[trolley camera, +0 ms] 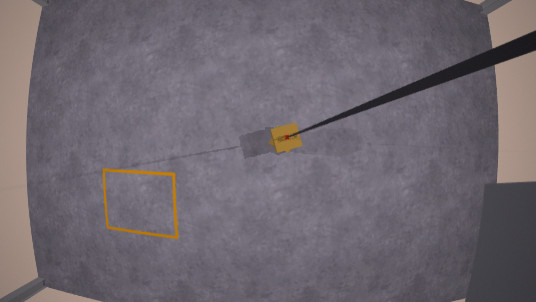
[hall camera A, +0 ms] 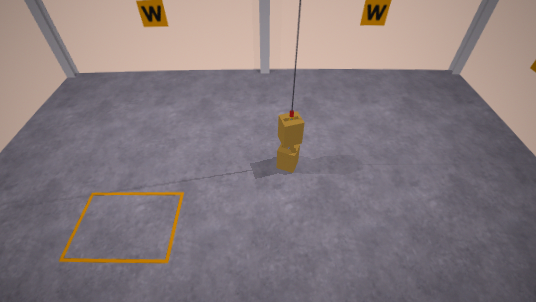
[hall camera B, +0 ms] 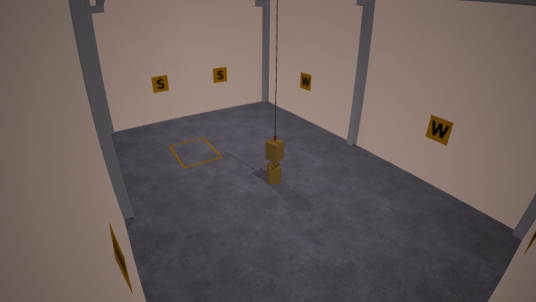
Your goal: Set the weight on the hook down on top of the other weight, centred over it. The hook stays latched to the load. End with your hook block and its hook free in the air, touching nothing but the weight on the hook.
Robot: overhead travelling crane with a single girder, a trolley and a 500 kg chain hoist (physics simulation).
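Observation:
My red hook block (hall camera A: 292,114) (hall camera B: 275,138) (trolley camera: 287,137) hangs on the chain, right at the top of a yellow weight (hall camera A: 291,132) (hall camera B: 274,151) (trolley camera: 291,146). The hook itself is too small to make out. This weight hangs upright. The other yellow weight (hall camera A: 287,161) (hall camera B: 274,176) stands on the floor below it, turned to a different angle. In hall camera B a small gap shows between the two bodies, with part of the lower weight's top in it. In the trolley camera the upper weight covers most of the lower one; small corners stick out at its left and lower edges.
An orange square outline (hall camera A: 175,227) (hall camera B: 177,157) (trolley camera: 176,206) is marked on the floor, apart from the weights. The chain (hall camera A: 296,55) (hall camera B: 276,70) (trolley camera: 400,92) runs up from the block. Grey columns (hall camera A: 264,37) (hall camera B: 362,75) stand along the walls. Shadows lie beside the lower weight.

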